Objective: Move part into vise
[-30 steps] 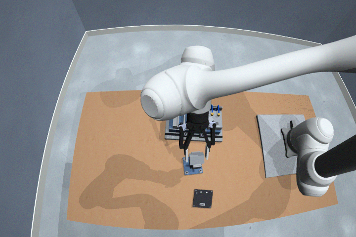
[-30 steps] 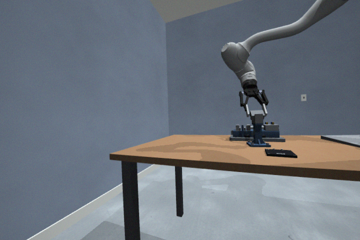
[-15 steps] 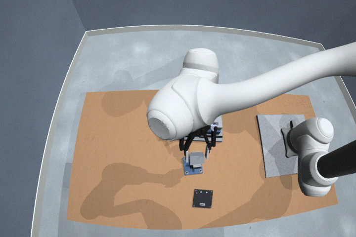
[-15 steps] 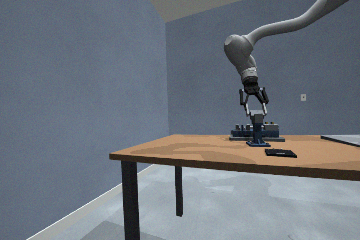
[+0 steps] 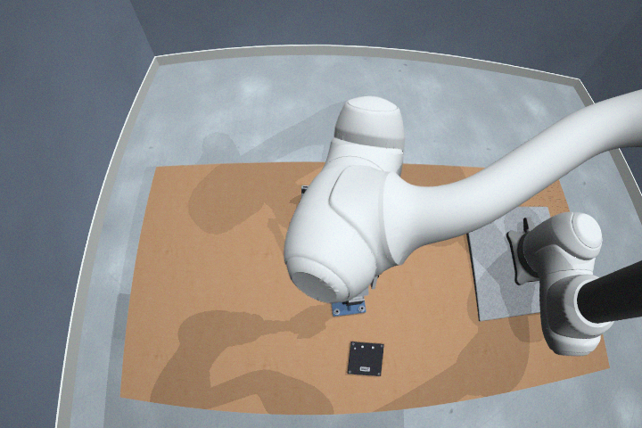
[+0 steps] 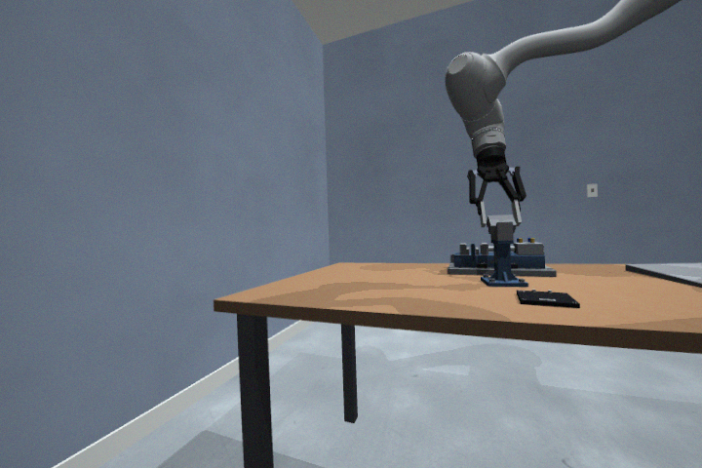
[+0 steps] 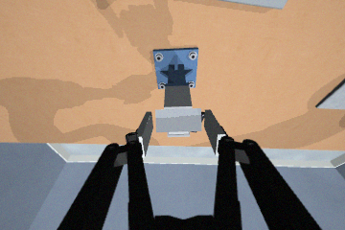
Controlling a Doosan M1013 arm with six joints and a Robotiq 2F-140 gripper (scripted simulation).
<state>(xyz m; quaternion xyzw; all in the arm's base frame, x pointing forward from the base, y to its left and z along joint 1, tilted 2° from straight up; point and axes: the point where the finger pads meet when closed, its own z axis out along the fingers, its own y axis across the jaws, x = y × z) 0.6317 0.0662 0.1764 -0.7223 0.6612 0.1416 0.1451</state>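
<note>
The part is 3 cm below my hand and 1 cm to the left of it. From my hand the other things lie so: cylinder rod 20 cm to the right, 10 cm below, 4 cm behind; then work stop 16 cm to the right, 9 cm below, 5 cm ahead; then V-block post 12 cm below, 1 cm to the left.
</note>
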